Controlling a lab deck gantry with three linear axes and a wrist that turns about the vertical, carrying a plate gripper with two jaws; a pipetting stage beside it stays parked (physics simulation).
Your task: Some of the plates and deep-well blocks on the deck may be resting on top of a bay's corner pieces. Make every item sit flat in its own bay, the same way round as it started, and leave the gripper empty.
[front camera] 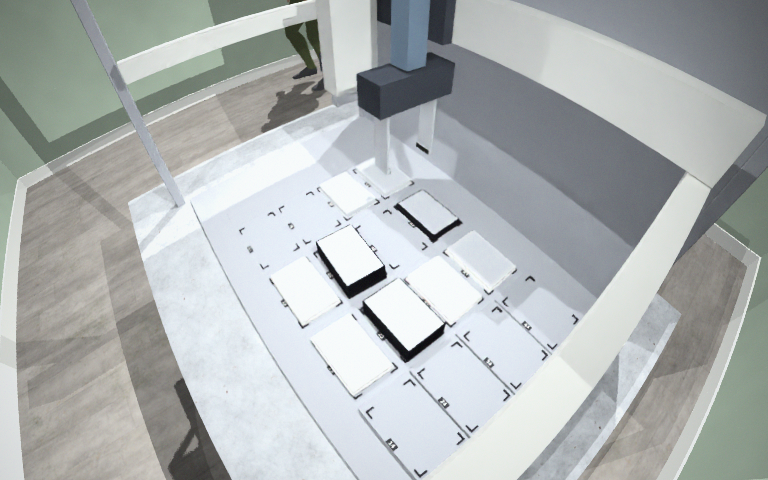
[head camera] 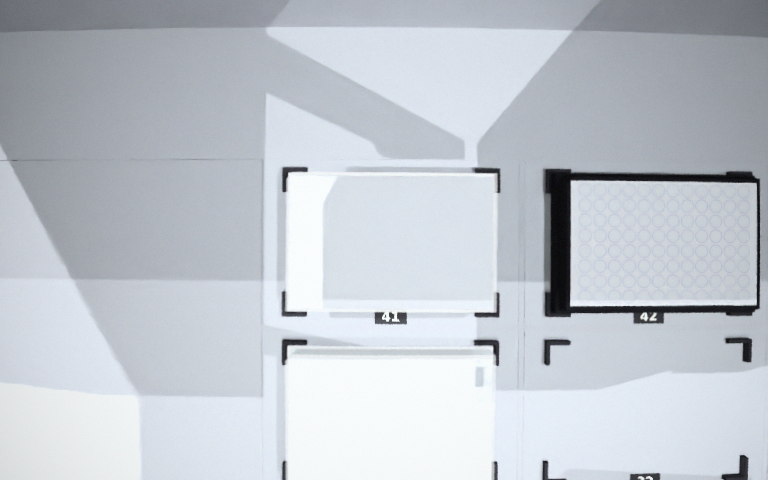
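Seen in the pictures: gripper, fingertip midpoint: (front camera: 403, 159); robot's base, origin of the base link: (front camera: 240, 231).
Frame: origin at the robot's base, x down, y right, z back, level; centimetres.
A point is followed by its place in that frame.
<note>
My gripper (front camera: 403, 160) @(x -15.7, y -31.9, z -18.9 cm) is open and empty, its jaws near the back left plate; the near jaw overlaps it in the front view. That pale plate (front camera: 386, 181) @(x -1.4, y -35.1, z -9.5 cm) (head camera: 404, 237) @(x -1.4, y -36.7, z -7.2 cm) appears level inside bay 41's corners. A pale plate (front camera: 346, 193) @(x -1.4, y -25.2, z -7.0 cm) (head camera: 390, 418) @(x -1.4, y -26.0, z -6.4 cm) is in bay 31. A black-rimmed plate (front camera: 428, 210) @(x -1.5, y -36.5, z -22.8 cm) (head camera: 662, 243) @(x -1.4, y -36.4, z -22.6 cm) is in bay 42; its seating is unclear. Dark-sided blocks stand in bay 22 (front camera: 351, 254) @(x -4.4, y -15.1, z -24.1 cm), slightly askew against its neighbours, and bay 23 (front camera: 403, 316) @(x -4.3, y -14.5, z -40.2 cm). Pale plates lie in bays 43 (front camera: 480, 260) @(x -1.4, y -35.7, z -39.5 cm), 33 (front camera: 444, 288) @(x -1.5, y -25.3, z -39.5 cm), 12 (front camera: 305, 290) @(x -1.4, y -4.3, z -23.7 cm) and 13 (front camera: 352, 355) @(x -1.7, y -3.9, z -39.7 cm).
The white pipetting stage (front camera: 348, 48) stands left of the gripper's blue column (front camera: 408, 33) @(x -41.9, y -30.0, z -20.8 cm). White frame rails (front camera: 611, 84) surround the deck. Bay corner pieces (head camera: 739, 341) @(x -0.3, y -30.2, z -28.7 cm) and number labels (head camera: 390, 317) @(x 0.0, y -31.7, z -6.4 cm) show around the items.
</note>
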